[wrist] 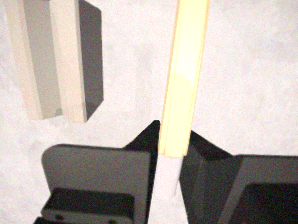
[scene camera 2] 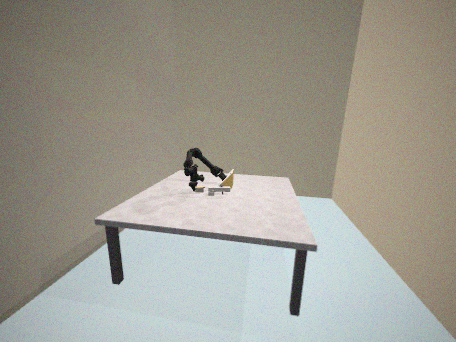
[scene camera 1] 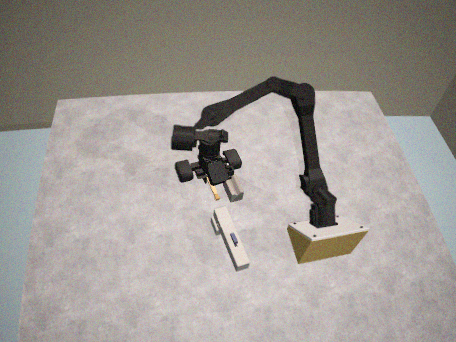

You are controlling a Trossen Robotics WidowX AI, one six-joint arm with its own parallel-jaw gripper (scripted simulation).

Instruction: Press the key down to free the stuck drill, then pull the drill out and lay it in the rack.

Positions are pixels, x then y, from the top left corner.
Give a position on a holder block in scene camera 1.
221,221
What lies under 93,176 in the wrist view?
My gripper.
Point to a rack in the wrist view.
59,58
